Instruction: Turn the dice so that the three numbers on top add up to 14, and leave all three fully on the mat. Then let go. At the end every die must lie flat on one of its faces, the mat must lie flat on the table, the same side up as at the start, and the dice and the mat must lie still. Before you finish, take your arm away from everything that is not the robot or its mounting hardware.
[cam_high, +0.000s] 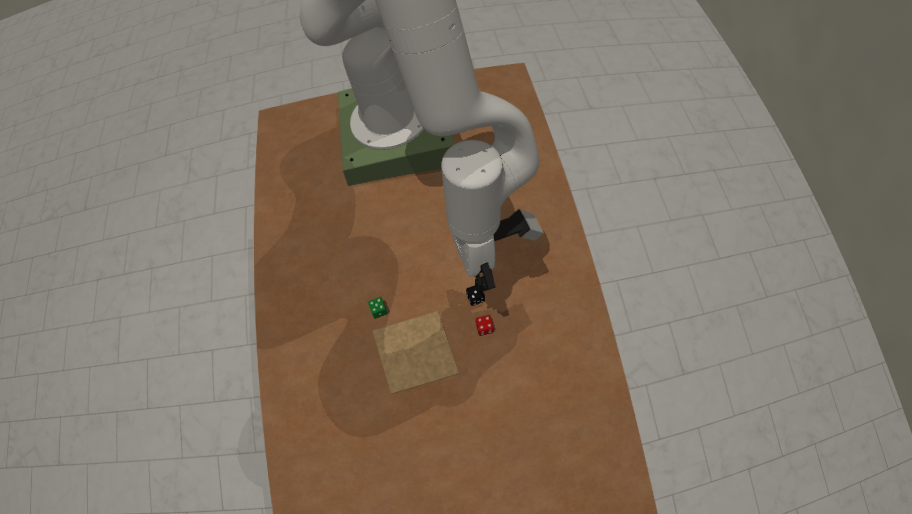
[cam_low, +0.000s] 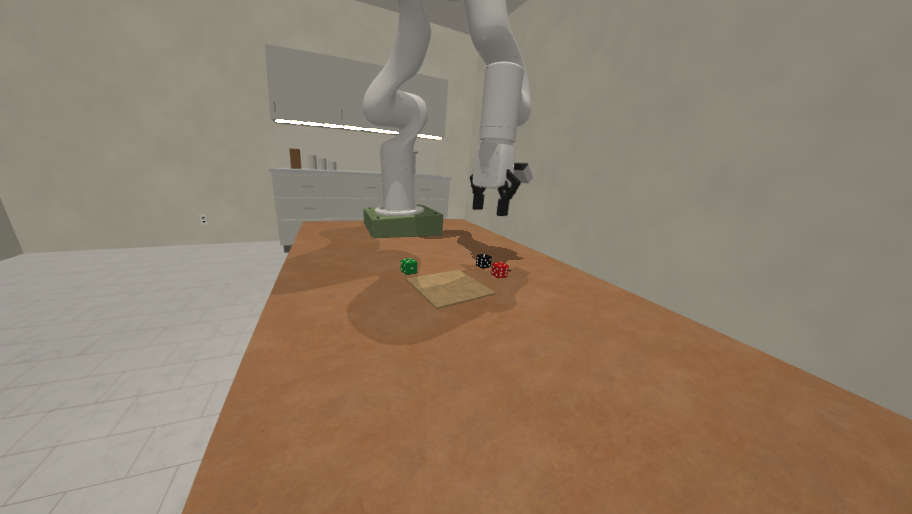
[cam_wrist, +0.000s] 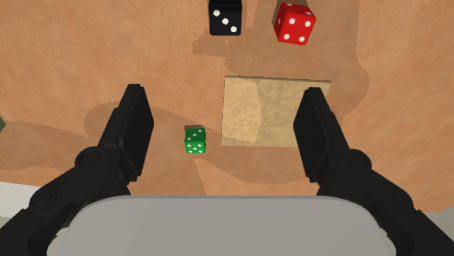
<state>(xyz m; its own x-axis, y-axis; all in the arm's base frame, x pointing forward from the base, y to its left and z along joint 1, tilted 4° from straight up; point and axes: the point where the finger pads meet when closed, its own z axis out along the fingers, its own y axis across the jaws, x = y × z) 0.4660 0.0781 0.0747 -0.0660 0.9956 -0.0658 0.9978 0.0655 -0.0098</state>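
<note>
Right now the black die is 14 cm below my hand. Round my hand: green die 20 cm to the right, 14 cm below, 3 cm behind; tan square mat 15 cm to the right, 15 cm below, 8 cm ahead; red die 14 cm below, 7 cm ahead.
</note>
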